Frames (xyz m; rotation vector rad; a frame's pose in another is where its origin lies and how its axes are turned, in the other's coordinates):
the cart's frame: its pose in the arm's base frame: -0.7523 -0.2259 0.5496 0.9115 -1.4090 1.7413
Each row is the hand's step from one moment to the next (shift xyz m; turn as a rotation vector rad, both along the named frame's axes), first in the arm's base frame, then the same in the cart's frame.
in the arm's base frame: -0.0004 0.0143 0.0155 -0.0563 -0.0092 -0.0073
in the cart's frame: 0.0149 -0.0094 -0.0117 0.0211 0.0534 0.0029
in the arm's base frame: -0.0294 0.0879 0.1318 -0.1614 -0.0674 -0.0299
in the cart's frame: 0.1363 -0.0522 -0.0683 0.0489 0.1639 0.0472
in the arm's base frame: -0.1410 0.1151 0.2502 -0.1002 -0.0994 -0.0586
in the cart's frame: 0.2966 -0.0178 -0.0864 -0.0094 0.1301 0.0796
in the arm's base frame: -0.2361 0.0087 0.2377 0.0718 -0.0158 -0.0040
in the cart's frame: 0.3236 0.0867 0.0078 -0.0409 -0.0574 0.0213
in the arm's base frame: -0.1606 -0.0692 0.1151 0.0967 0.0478 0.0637
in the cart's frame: 0.1731 0.0932 0.0719 0.0108 -0.1215 -0.0283
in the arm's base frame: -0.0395 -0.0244 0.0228 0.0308 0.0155 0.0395
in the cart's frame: 0.0372 0.0268 0.0241 0.0200 -0.0481 -0.0063
